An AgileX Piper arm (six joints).
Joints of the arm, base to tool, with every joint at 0 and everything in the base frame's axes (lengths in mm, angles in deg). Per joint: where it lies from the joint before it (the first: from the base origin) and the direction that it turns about. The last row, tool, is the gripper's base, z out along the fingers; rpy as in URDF.
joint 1: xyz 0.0 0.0 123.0 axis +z
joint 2: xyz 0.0 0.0 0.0 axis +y
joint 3: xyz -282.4 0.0 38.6 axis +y
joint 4: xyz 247.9 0.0 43.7 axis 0.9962 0 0.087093
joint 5: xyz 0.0 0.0 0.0 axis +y
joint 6: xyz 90.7 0.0 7.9 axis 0.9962 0 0.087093
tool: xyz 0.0 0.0 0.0 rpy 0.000 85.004 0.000
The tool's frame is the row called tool.
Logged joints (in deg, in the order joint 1, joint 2, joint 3, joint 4, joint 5, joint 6), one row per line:
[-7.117, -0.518, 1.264, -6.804, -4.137, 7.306]
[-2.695, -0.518, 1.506, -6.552, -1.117, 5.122]
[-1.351, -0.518, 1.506, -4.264, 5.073, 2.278]
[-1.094, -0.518, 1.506, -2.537, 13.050, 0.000]
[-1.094, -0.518, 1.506, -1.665, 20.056, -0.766]
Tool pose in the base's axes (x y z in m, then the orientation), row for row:
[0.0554, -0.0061, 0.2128, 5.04, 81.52, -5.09]
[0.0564, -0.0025, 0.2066, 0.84, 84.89, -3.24]
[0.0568, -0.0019, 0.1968, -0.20, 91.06, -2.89]
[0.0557, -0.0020, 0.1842, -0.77, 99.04, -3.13]
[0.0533, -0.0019, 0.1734, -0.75, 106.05, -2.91]
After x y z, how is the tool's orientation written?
As a rotation vector, in degrees.
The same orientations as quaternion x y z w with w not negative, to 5 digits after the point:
[0.04034, 0.65245, -0.04074, 0.75566]
[0.00668, 0.67478, -0.02575, 0.73754]
[-0.00157, 0.71354, -0.02265, 0.70025]
[-0.00591, 0.76053, -0.02404, 0.64883]
[-0.00565, 0.79880, -0.02192, 0.60117]

